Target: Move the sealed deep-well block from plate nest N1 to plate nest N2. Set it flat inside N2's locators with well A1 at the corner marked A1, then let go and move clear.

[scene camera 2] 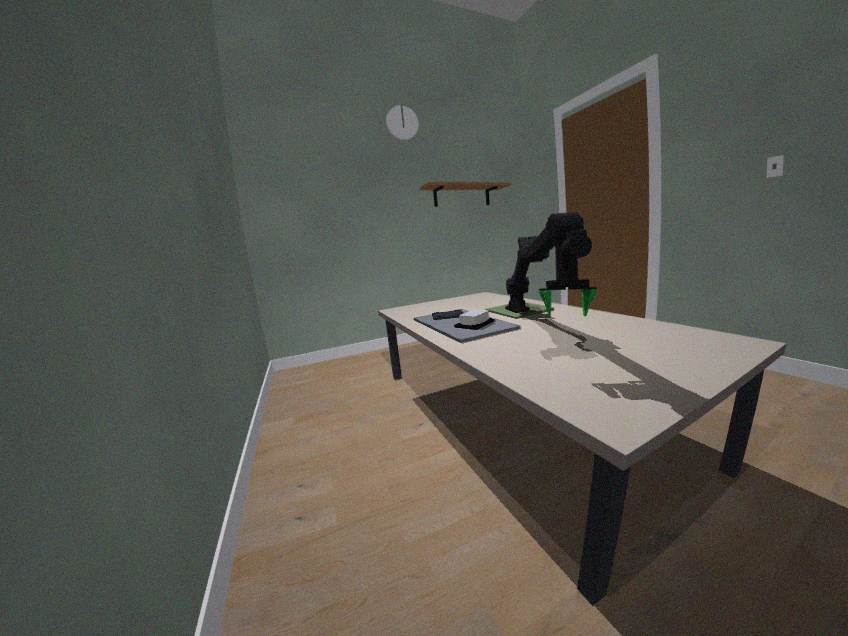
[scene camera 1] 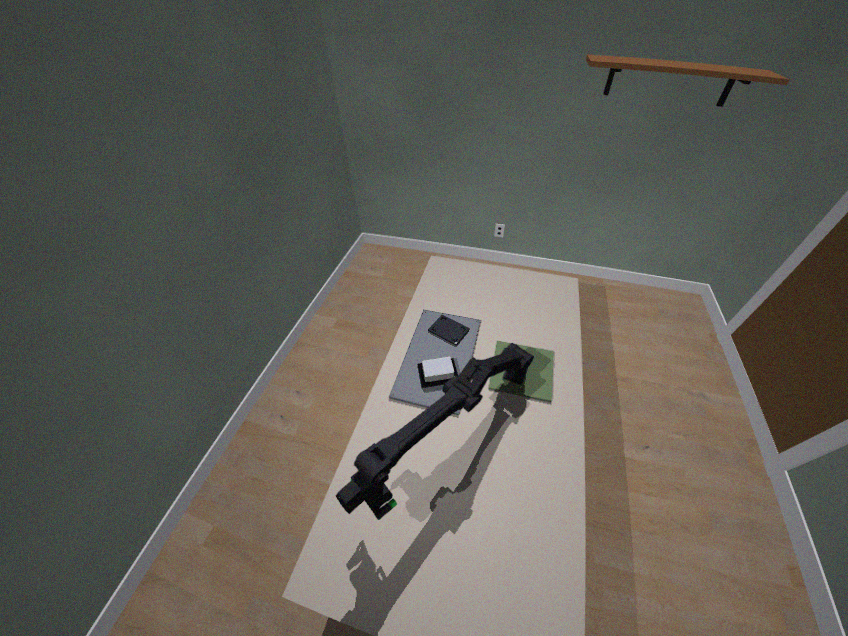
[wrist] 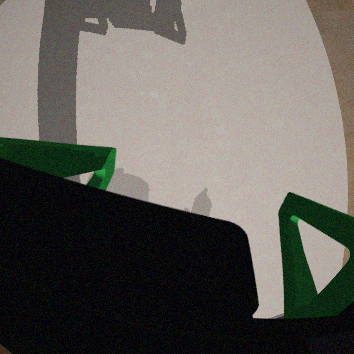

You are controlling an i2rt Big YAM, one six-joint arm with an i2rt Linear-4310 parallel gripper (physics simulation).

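Places are measured from the arm's base along level axes (x ahead, y left, z up), in millimetres.
Where they show: gripper, fingertip midpoint: (scene camera 2: 567,316) (scene camera 1: 373,499) (wrist: 202,181); arm's base, link origin: (scene camera 2: 517,309) (scene camera 1: 515,371).
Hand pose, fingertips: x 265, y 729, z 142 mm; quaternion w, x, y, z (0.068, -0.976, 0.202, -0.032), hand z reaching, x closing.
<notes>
Things, the pixels of their top centre, and the offset from my fingertips. Level surfaces: height alone.
- deep-well block, top centre: (scene camera 1: 438,366) (scene camera 2: 474,312) dx +43, dy -579, dz -88 mm
- dark nest, top centre: (scene camera 1: 448,327) (scene camera 2: 447,312) dx +96, dy -827, dz -124 mm
- grey board, top centre: (scene camera 1: 438,354) (scene camera 2: 460,321) dx +80, dy -671, dz -141 mm
- pale table, surface height: dz -154 mm
The deep-well block (scene camera 1: 438,368) (scene camera 2: 474,316), a pale box with a white top, sits on a dark plate nest, low and apparently level. The other dark nest (scene camera 1: 448,329) (scene camera 2: 447,314) lies farther back on the same grey board, with no block on it. Nest labels and the A1 marks are too small to read. My gripper (scene camera 2: 567,315) (wrist: 202,181) is open and empty, its green fingers wide apart and pointing down above the table. It is well away from both nests, on the side of the occupied one. The block does not show in the wrist view.
The grey board (scene camera 1: 406,392) (scene camera 2: 465,336) lies on the pale table (scene camera 1: 527,492) (scene camera 2: 520,362). The arm's base stands on a green mat (scene camera 1: 542,392) (scene camera 2: 503,312) beside the board. In scene camera 1 the forearm passes close to the block's right. A wooden shelf (scene camera 1: 684,67) (scene camera 2: 465,185) is on the wall.
</notes>
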